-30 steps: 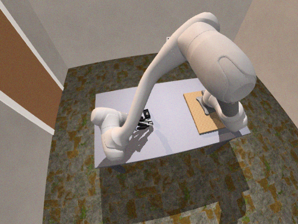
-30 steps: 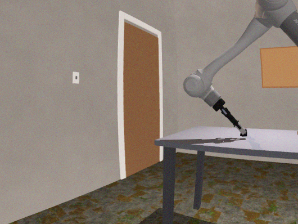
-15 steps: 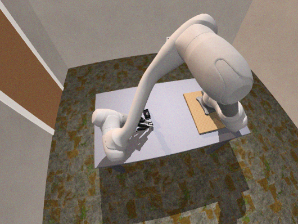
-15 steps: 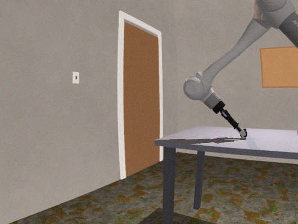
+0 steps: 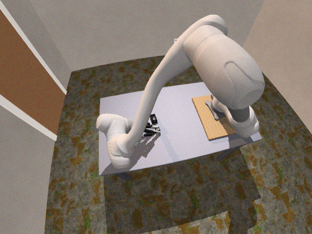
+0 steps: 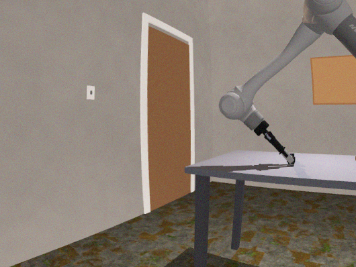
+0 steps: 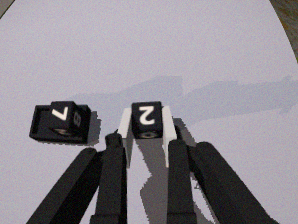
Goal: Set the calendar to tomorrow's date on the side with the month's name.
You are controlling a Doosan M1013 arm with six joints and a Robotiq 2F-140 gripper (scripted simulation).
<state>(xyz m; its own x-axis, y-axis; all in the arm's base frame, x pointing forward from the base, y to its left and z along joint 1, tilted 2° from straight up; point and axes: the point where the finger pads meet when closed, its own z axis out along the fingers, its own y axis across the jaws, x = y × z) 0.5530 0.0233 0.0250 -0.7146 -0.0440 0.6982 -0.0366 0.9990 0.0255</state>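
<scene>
My hand is 20 mm past the dark cube and 20 mm above it.
</scene>
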